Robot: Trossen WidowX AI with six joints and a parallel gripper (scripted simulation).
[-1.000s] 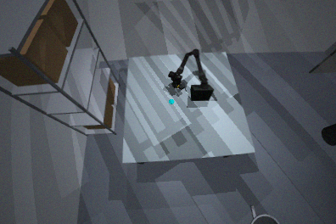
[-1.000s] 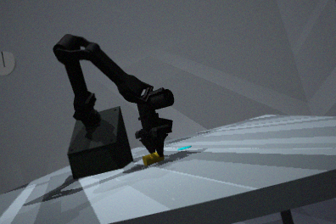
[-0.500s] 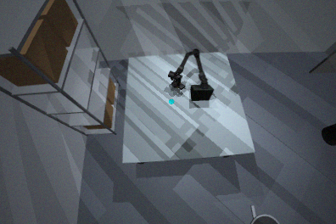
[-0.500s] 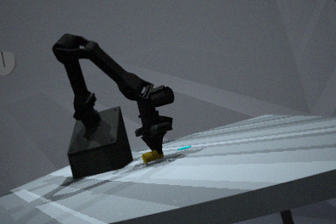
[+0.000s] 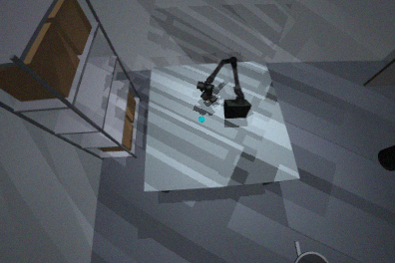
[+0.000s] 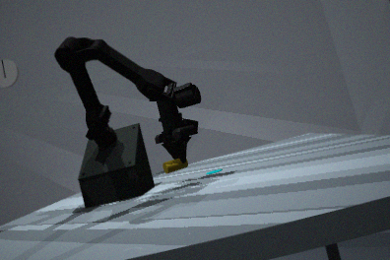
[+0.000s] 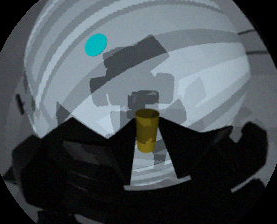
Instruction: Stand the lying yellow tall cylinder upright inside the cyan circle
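The cyan circle is 170 mm to the left of my gripper tip, 90 mm ahead of it and 70 mm below it. The rest, counted from my gripper tip: yellow tall cylinder: 20 mm behind, 10 mm to the right.
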